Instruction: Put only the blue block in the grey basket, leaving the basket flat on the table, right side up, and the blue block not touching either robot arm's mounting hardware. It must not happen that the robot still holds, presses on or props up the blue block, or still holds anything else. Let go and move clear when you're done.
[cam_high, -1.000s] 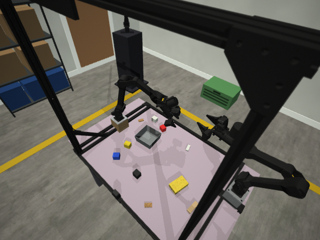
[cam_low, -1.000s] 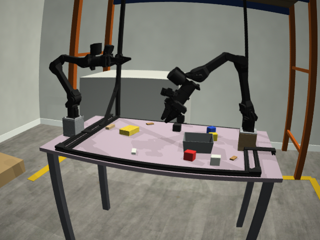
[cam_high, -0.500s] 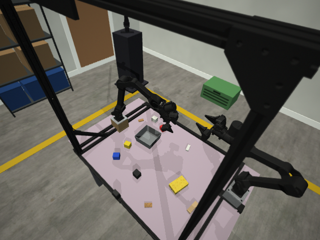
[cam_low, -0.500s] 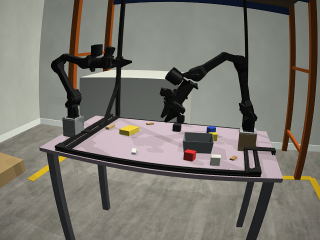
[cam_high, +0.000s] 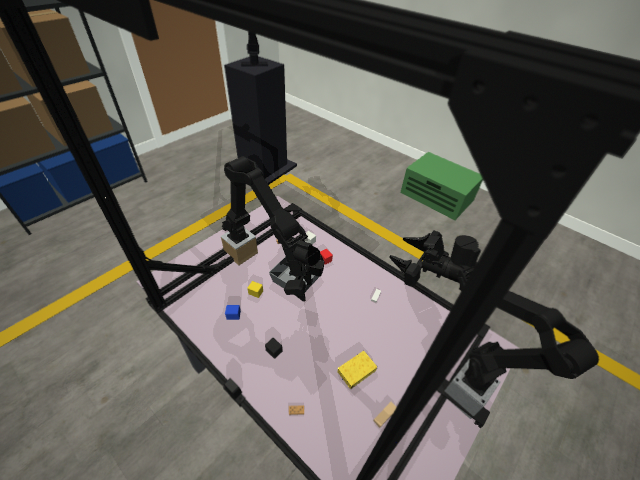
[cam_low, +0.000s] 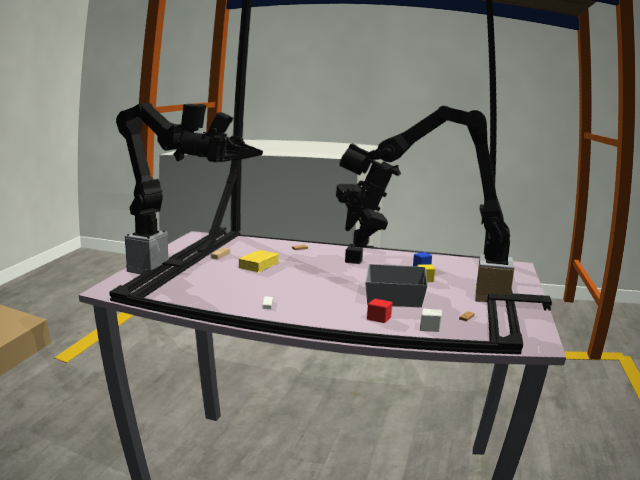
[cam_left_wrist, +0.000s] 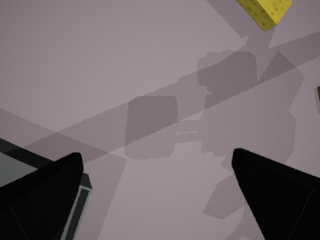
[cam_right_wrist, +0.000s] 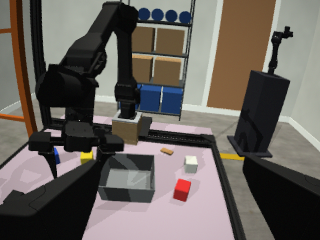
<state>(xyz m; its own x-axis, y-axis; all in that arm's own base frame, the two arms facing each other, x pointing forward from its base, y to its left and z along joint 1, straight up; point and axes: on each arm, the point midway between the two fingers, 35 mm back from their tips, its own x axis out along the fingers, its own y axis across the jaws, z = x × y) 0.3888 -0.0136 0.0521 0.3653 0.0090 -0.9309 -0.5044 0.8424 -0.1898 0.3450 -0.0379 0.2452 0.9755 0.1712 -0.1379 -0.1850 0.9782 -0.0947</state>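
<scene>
Right now the blue block is 170 mm behind my left hand, 190 mm to the left of it and 130 mm below it. Round my left hand: yellow block (50 mm behind, 190 mm to the left, 130 mm below); then grey basket (100 mm ahead, 110 mm to the left, 140 mm below); then black block (190 mm behind, 20 mm to the right, 130 mm below).
</scene>
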